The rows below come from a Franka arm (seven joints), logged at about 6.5 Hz.
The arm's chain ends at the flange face. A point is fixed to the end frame.
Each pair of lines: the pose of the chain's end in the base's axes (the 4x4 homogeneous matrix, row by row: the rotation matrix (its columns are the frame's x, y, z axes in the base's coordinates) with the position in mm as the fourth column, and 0 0 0 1 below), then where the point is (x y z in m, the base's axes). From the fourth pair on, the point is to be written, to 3 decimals.
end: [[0.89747 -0.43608 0.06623 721.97], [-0.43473 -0.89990 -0.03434 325.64], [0.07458 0.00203 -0.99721 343.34], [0 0 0 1]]
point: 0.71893 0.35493 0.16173
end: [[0.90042 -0.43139 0.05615 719.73], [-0.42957 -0.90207 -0.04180 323.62], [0.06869 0.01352 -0.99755 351.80], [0 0 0 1]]
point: 0.71468 0.35147 0.17001
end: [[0.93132 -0.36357 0.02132 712.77], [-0.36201 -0.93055 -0.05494 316.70], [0.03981 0.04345 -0.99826 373.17], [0 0 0 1]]
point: 0.69883 0.34095 0.19132
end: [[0.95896 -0.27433 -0.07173 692.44], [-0.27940 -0.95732 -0.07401 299.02], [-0.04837 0.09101 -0.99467 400.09], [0 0 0 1]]
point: 0.659 0.318 0.220
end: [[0.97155 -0.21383 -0.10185 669.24], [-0.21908 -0.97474 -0.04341 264.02], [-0.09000 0.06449 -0.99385 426.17], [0 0 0 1]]
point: 0.628 0.287 0.248
